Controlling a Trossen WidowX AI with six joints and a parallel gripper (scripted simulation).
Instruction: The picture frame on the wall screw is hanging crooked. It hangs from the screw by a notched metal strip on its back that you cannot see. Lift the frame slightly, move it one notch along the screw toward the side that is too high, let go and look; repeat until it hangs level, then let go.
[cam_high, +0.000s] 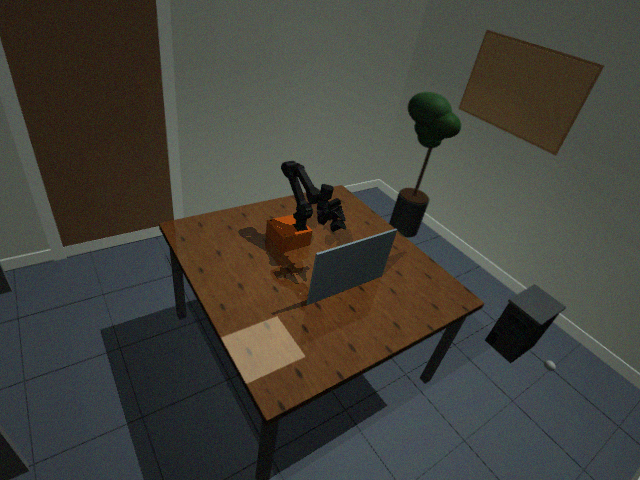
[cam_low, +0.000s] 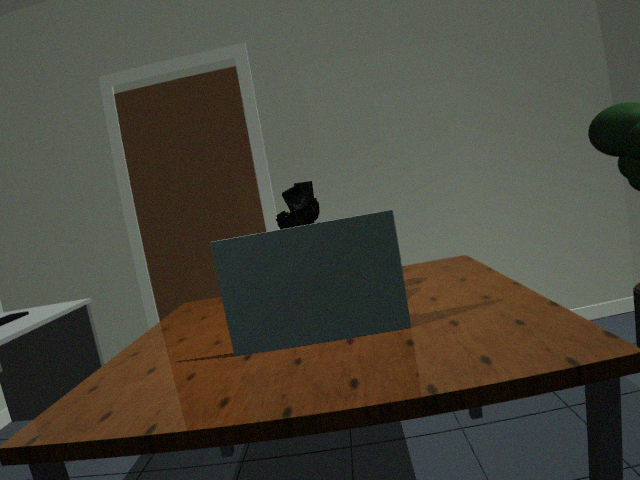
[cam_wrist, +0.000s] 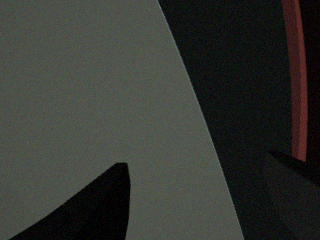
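The picture frame is 15 cm below my gripper tip, 10 cm ahead of it and 3 cm to the left of it. From my gripper tip the other things lie so: grey wall panel: 17 cm below, 11 cm ahead, 2 cm to the left.
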